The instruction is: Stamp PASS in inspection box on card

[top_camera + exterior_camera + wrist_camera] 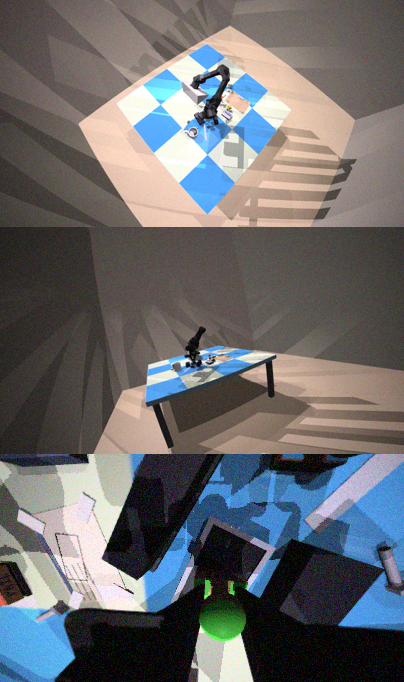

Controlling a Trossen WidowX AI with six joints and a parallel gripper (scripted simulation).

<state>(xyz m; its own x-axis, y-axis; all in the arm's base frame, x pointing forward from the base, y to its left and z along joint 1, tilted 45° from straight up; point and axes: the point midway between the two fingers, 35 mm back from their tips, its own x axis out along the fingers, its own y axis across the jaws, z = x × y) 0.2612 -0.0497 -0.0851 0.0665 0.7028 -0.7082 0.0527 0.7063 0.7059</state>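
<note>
The green-knobbed pass stamp lies right at my gripper tip. From my gripper tip the other things lie so: ink pad (30 mm below); then pale card (10 mm ahead, 140 mm to the left, 40 mm below); then dark flat device (70 mm ahead, 40 mm to the left, 20 mm below).
</note>
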